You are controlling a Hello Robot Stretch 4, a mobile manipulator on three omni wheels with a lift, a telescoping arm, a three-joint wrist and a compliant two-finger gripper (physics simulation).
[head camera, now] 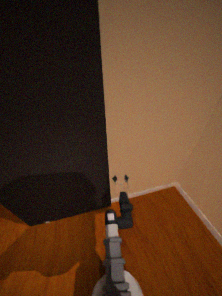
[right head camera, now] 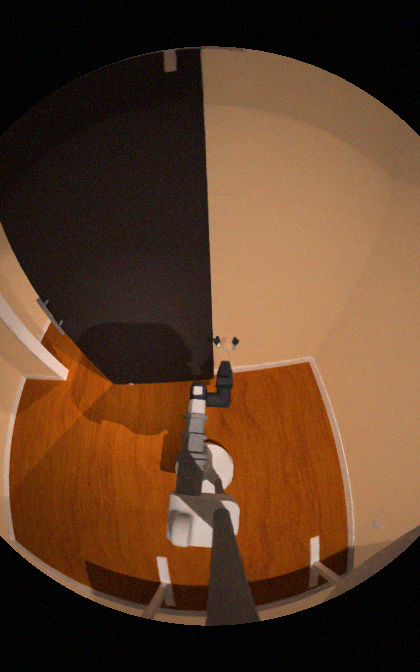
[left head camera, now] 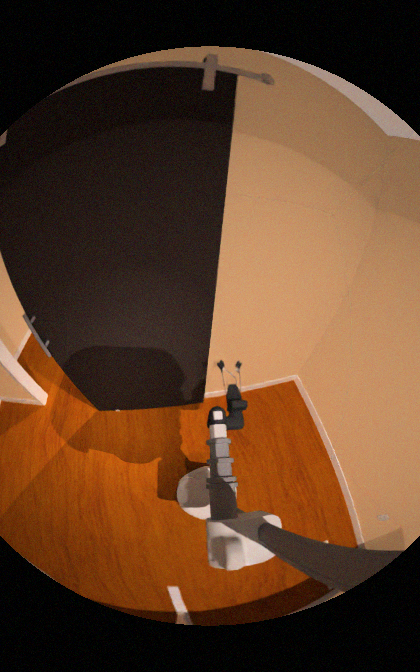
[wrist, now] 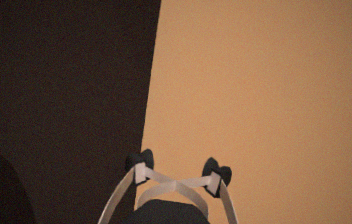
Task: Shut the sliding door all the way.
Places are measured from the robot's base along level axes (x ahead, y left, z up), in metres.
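Pixels of known places: gripper, between the fingertips: point(head camera: 120, 175) point(right head camera: 225, 336) point(left head camera: 228, 360) point(wrist: 178, 165); robot's base, origin of its link: point(right head camera: 205, 468) point(left head camera: 205, 491).
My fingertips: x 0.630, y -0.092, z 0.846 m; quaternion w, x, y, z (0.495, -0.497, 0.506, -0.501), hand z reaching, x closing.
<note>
Ahead of a thing's pixels: the offset from my fingertips to its top centre. "pt": to the spot under its first point. Level surfaces: height alone.
The dark sliding door point(head camera: 52, 110) point(left head camera: 125, 225) point(right head camera: 120, 210) point(wrist: 70, 85) hangs from a rail point(left head camera: 245, 74) and fills the left of the head views. Its grey bar handle {pt dz +0.160, dx -0.027, dy +1.010 m} point(left head camera: 38, 336) point(right head camera: 51, 316) is at its far left edge. Its right edge runs upright beside the bare wall. My gripper point(head camera: 120, 178) point(left head camera: 230, 365) point(right head camera: 226, 341) point(wrist: 178, 165) is open and empty, in front of the wall just right of that edge. In the wrist view the left fingertip overlaps the door's edge and the right one shows against the wall. Whether a fingertip touches the door cannot be told.
The tan wall point(head camera: 165, 90) point(left head camera: 295, 250) point(right head camera: 280, 225) point(wrist: 260, 90) meets a side wall at a corner on the right, with white skirting {pt dz -0.853, dx -0.422, dy -1.056 m} point(left head camera: 325, 445) point(right head camera: 336, 435) along it. A white-edged wall end point(left head camera: 22, 375) point(right head camera: 35, 342) stands at the left, near the handle. Wooden floor {dz -0.873 m} point(left head camera: 115, 520) point(right head camera: 280, 450) surrounds my base.
</note>
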